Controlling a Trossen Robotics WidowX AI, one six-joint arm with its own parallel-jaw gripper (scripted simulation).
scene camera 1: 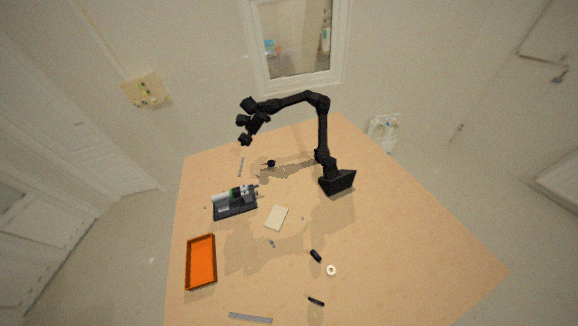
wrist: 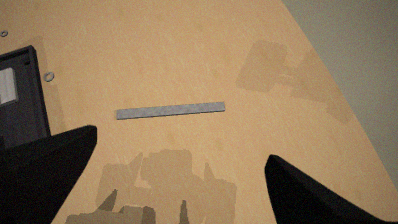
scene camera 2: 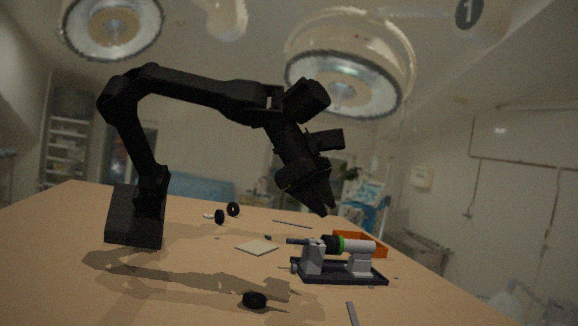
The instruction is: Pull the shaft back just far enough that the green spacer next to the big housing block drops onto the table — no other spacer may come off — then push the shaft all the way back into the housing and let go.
Labels:
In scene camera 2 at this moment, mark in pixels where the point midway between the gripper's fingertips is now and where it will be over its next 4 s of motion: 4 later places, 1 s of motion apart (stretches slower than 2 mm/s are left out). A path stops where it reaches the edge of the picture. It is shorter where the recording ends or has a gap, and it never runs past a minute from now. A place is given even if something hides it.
The gripper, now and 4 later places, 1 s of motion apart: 329, 212; 308, 230; 290, 235; 298, 246; 302, 251

